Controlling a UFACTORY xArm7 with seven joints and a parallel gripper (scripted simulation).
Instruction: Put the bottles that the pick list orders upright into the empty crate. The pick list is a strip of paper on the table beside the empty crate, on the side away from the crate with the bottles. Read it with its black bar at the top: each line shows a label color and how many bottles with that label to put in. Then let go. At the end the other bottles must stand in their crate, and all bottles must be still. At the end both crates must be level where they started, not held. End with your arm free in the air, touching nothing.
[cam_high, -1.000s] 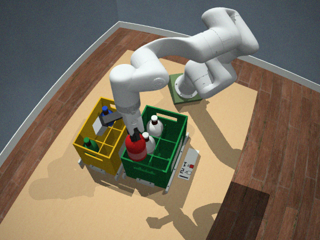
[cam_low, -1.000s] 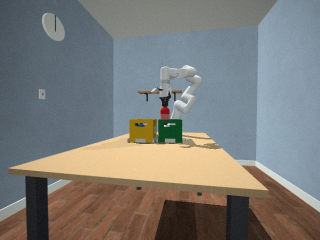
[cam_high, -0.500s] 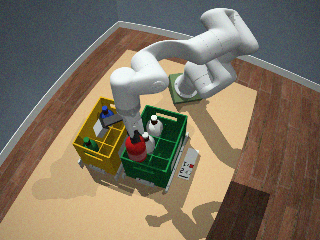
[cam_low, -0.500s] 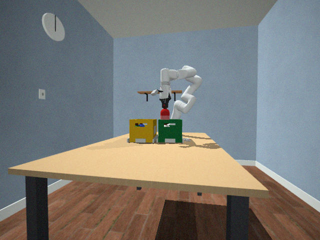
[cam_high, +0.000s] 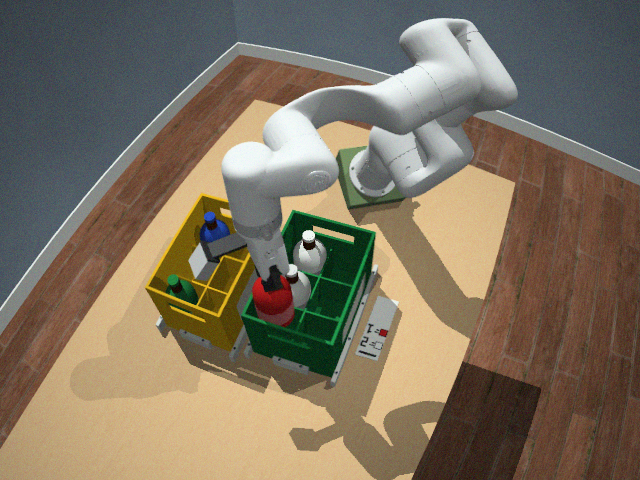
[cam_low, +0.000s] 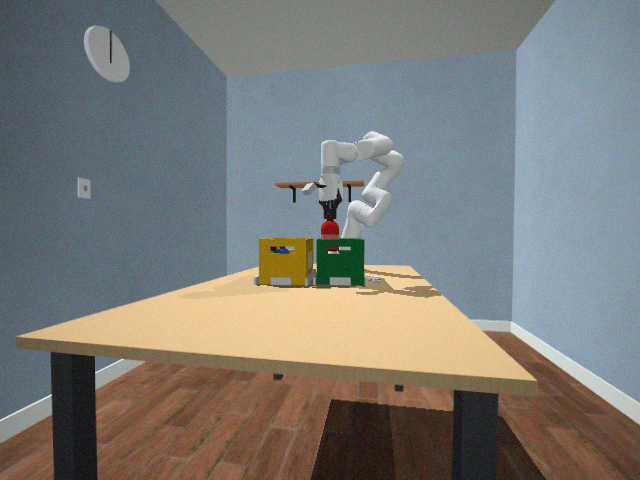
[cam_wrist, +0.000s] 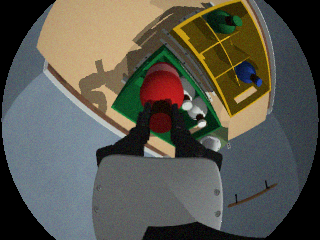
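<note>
Right now my hand is 7 cm above the red-labelled bottle. From my hand the other things lie so: green-labelled bottle 21 cm to the right, 19 cm below, 10 cm ahead; green crate 19 cm below, 10 cm behind, 1 cm to the left; yellow crate 19 cm to the right, 19 cm below.
</note>
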